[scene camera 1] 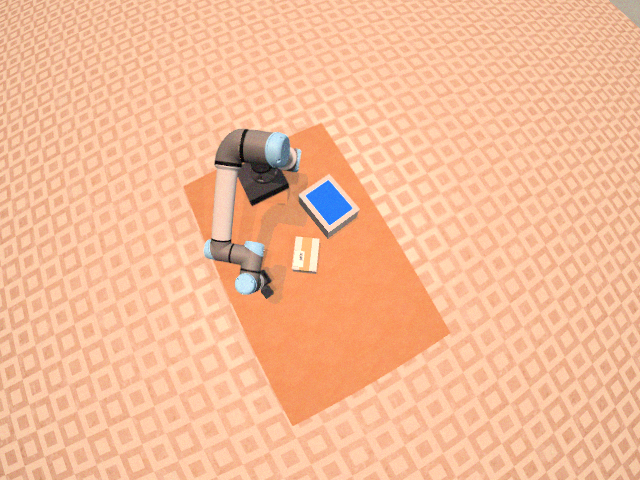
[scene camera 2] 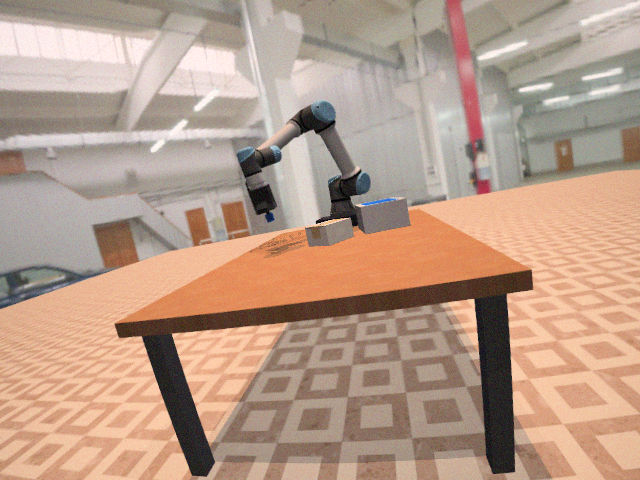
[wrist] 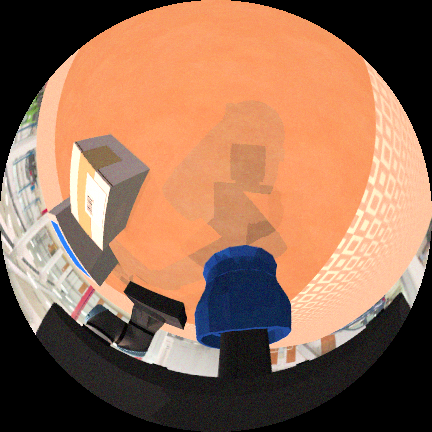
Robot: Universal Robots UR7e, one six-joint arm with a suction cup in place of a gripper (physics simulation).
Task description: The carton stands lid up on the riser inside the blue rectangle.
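A carton is visible in scene camera 1 (305, 257). A riser is visible in scene camera 1 as well. The riser appears in scene camera 2 (391, 213), and the carton appears in scene camera 2 too. The wrist view shows the carton and the riser. For the riser (scene camera 1: 309, 210), the riser (wrist: 88, 257) is the same spot. For the carton (scene camera 2: 327, 233), the carton (wrist: 89, 137) is the same spot.
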